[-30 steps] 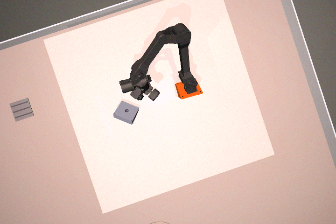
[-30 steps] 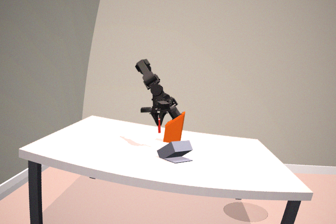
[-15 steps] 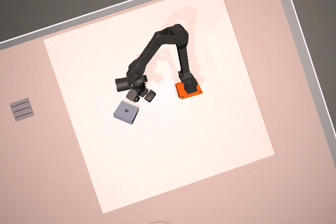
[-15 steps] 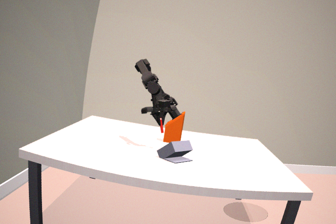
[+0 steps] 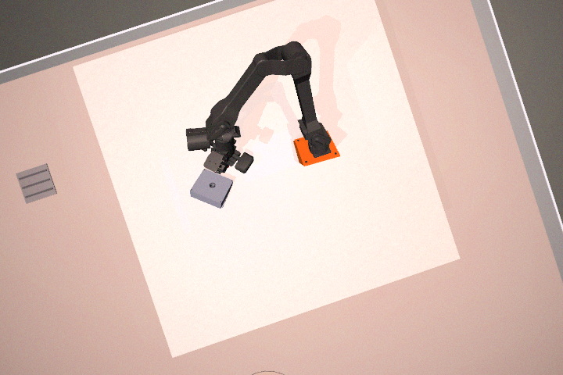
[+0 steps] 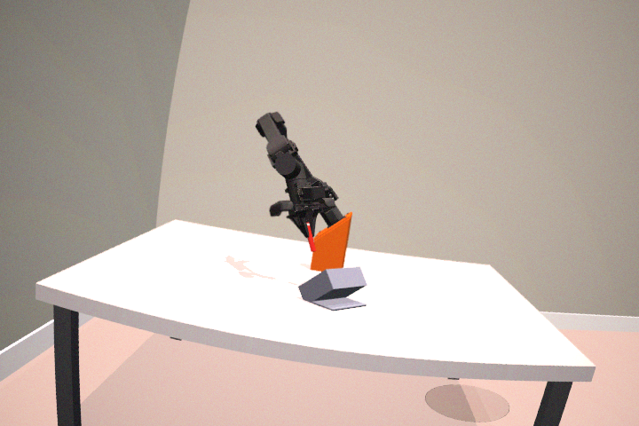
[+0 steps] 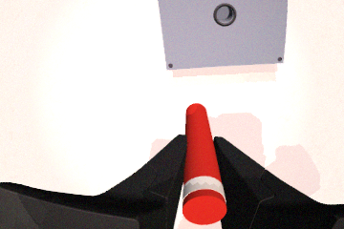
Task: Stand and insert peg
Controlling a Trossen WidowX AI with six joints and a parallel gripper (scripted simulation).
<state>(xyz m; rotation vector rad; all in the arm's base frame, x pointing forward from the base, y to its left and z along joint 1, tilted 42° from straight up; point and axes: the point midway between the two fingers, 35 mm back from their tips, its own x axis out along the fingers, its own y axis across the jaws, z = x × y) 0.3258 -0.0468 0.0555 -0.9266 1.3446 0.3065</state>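
Right now the grey sloped panel is 110 mm ahead of my gripper tip, 80 mm to the left of it and 100 mm below it. From my gripper tip the other things lie so: red peg (10 mm behind, 10 mm to the right, 20 mm above).
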